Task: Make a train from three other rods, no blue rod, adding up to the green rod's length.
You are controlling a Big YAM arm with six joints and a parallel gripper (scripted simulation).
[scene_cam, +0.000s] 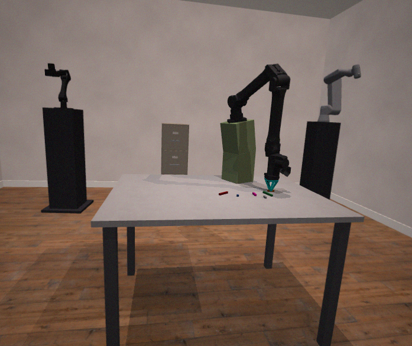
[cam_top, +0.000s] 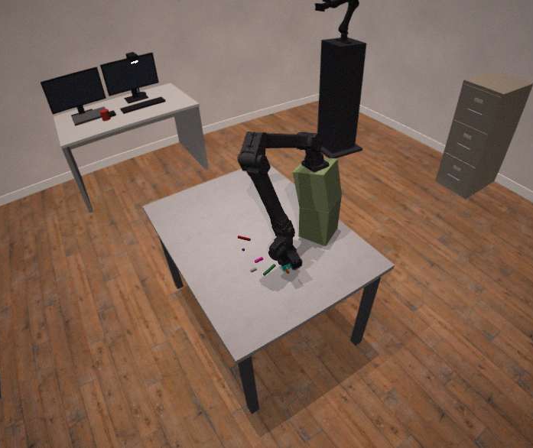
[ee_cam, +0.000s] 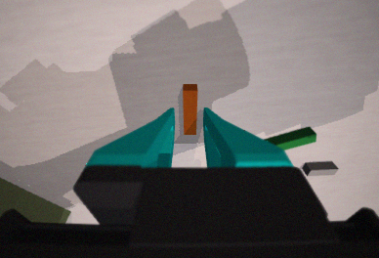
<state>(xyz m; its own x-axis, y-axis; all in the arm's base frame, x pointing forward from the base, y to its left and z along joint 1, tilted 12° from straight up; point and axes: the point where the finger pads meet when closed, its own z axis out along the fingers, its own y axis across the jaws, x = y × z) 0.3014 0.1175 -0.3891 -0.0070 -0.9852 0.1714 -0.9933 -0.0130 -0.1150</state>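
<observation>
The orange rod is 1 cm below my hand. The rest, counted from my hand: grey rod 14 cm ahead, 7 cm to the right, 1 cm below; green rod 7 cm ahead, 4 cm to the right, 1 cm below; small blue rod 13 cm ahead, 22 cm to the right, 1 cm below.
</observation>
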